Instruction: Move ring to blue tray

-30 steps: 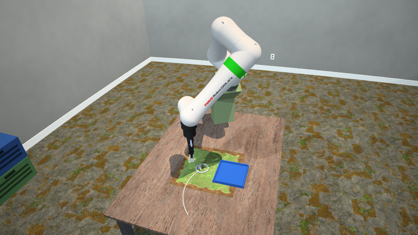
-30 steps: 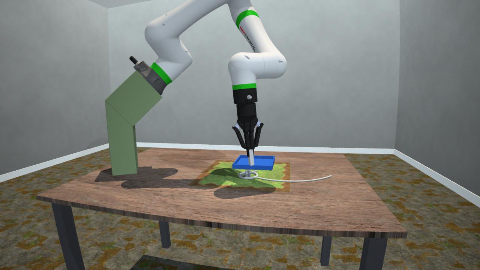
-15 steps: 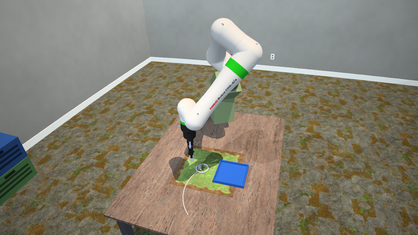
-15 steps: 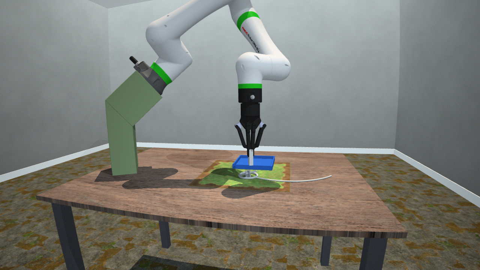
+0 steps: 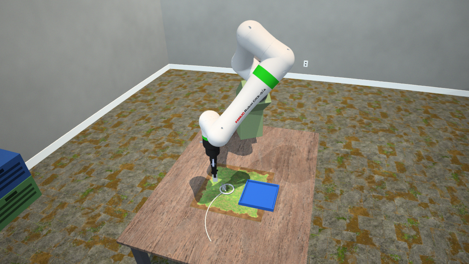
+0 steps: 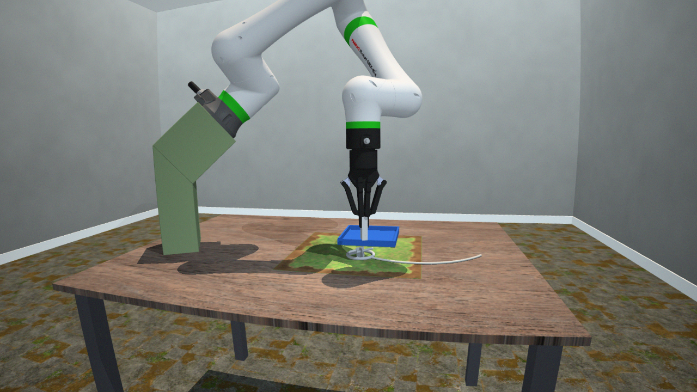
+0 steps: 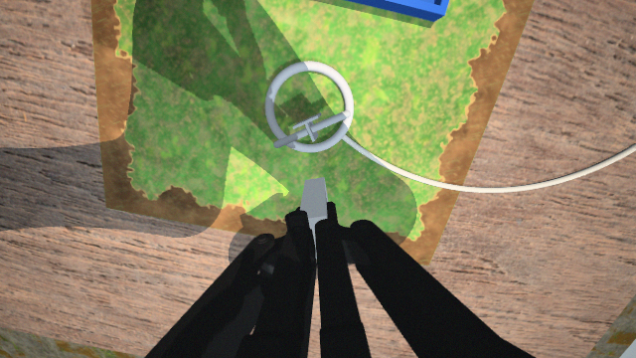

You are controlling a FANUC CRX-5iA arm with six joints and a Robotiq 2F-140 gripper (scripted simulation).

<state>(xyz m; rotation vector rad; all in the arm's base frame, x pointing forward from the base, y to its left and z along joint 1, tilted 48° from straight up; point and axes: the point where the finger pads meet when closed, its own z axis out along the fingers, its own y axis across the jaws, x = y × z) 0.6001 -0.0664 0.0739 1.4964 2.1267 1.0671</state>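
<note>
Right now the grey stake is 90 mm below my hand, 40 mm to the left of it and 20 mm behind it. Also, from my hand: mat: 120 mm below, 90 mm to the left, 60 mm behind; white ring: 100 mm below, 50 mm to the left, 30 mm behind; blue tray: 250 mm to the left, 90 mm below, 70 mm behind.
</note>
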